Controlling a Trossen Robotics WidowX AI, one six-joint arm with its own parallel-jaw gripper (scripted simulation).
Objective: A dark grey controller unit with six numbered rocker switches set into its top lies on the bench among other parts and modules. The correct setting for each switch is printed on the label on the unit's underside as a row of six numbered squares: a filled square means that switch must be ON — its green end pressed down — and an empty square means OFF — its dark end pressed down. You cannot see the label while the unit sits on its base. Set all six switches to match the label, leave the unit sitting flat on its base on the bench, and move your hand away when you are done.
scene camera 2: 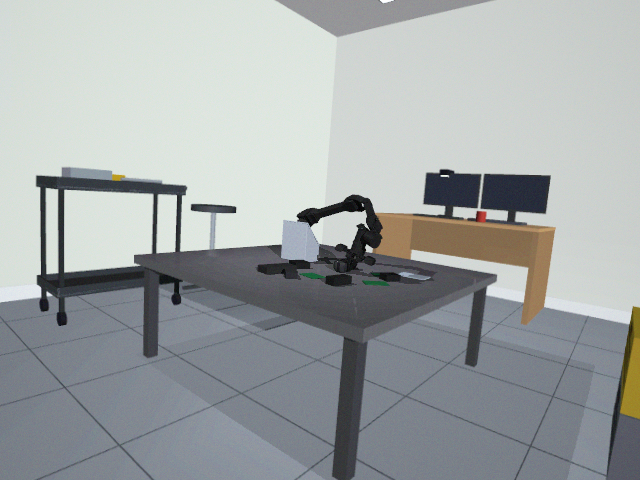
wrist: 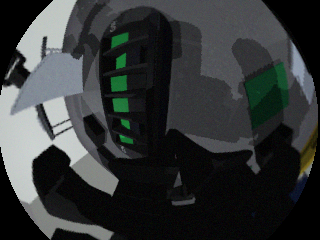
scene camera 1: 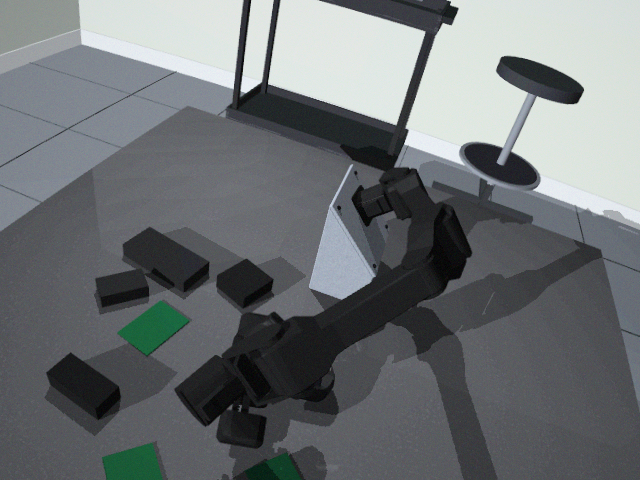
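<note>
My gripper (scene camera 1: pixel 247 393) visible. Gripper (wrist: pixel 172 131) visible too.
</note>
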